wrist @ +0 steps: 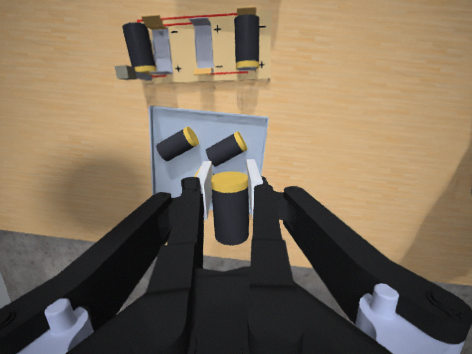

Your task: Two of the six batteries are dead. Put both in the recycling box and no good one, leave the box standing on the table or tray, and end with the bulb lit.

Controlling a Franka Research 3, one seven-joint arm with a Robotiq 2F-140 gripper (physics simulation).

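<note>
My gripper (229,173) is shut on a black battery (230,216) with a yellow end, held upright in the view over the near edge of the blue-grey tray (210,114). Two batteries (174,145) (226,149) lie slanted in the tray. A sliver of yellow shows behind the left finger; what it belongs to is mostly hidden. On the holder board (190,55), one battery (247,42) lies in the right slot. Another battery (139,47) lies slanted at the board's left edge, beside a bare metal slot. The middle slot is bare. The recycling box and a lit bulb do not show.
A small grey block (123,72) sticks out at the board's lower left corner. The board lies beyond the tray on the wooden table (360,125). The table's near edge runs behind the gripper arms, with grey floor (45,255) below it.
</note>
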